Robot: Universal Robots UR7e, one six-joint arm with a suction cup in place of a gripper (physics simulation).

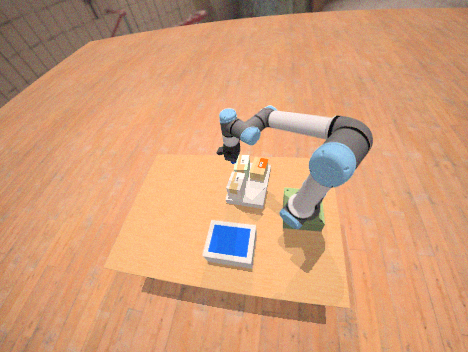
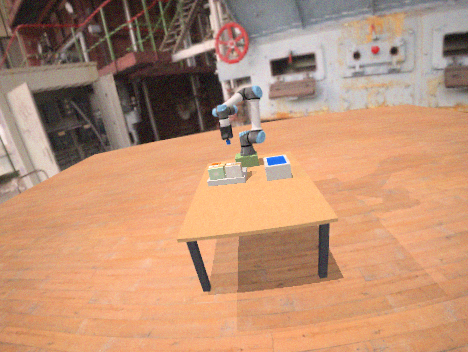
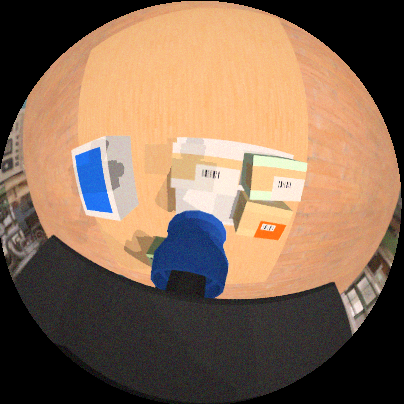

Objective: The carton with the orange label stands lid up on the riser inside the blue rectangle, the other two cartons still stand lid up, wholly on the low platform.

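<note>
The carton with the orange label (image 1: 259,170) (image 2: 215,164) (image 3: 250,217) stands lid up on the low platform (image 1: 254,196) (image 2: 227,182) (image 3: 225,146). A green-edged carton (image 1: 242,164) (image 2: 216,173) (image 3: 277,175) stands lid up beside it. A white carton (image 1: 235,185) (image 2: 233,170) (image 3: 215,175) also stands lid up on the platform. The white riser (image 1: 229,261) (image 2: 278,173) (image 3: 122,175) has the blue rectangle (image 1: 229,241) (image 2: 276,160) (image 3: 93,180) on top, bare. My gripper (image 1: 233,161) (image 2: 228,142) (image 3: 197,225), a blue suction cup, is open and empty, high above the cartons.
The arm's green base block (image 1: 320,223) (image 2: 246,160) stands on the table (image 1: 165,215) (image 2: 260,205) (image 3: 195,75), near the platform and the riser. The low platform and the riser stand apart, with a stretch of table between them.
</note>
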